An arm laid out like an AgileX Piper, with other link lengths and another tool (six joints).
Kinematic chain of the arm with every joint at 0, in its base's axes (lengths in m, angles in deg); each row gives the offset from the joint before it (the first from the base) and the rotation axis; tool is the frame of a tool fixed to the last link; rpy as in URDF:
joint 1: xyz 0 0 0.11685 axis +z
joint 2: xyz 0 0 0 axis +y
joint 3: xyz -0.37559 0 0.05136 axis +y
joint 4: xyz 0.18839 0 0.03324 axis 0.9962 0 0.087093
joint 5: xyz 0 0 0 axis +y
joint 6: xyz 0.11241 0 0.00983 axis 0.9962 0 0.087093
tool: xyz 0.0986 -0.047 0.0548 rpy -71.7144 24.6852 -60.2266
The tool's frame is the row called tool.
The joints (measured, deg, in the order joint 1, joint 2, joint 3, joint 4, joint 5, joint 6), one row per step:
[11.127, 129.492, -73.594, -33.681, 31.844, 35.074]
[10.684, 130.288, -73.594, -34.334, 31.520, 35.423]
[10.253, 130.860, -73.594, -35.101, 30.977, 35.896]
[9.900, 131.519, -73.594, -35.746, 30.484, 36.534]
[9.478, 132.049, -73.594, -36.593, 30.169, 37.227]
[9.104, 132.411, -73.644, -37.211, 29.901, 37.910]
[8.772, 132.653, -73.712, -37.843, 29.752, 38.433]
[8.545, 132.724, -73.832, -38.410, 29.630, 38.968]
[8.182, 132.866, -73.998, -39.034, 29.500, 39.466]
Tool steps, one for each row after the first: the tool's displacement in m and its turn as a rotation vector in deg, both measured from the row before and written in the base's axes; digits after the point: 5 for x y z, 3 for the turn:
[0.00077, -0.00394, -0.00593, -0.277, 0.379, -0.147]
[0.00165, -0.00341, -0.00384, -0.134, -0.039, -0.079]
[0.00103, -0.00292, -0.00478, -0.054, 0.060, -0.264]
[0.00089, -0.00407, -0.00350, -0.235, 0.030, -0.281]
[0.00085, -0.00354, -0.00216, -0.088, -0.123, -0.419]
[0.00092, -0.00329, -0.00108, -0.180, -0.132, -0.256]
[0.00130, -0.00232, 0.00051, -0.119, -0.330, -0.223]
[0.00149, -0.00348, 0.00013, -0.159, -0.305, -0.274]

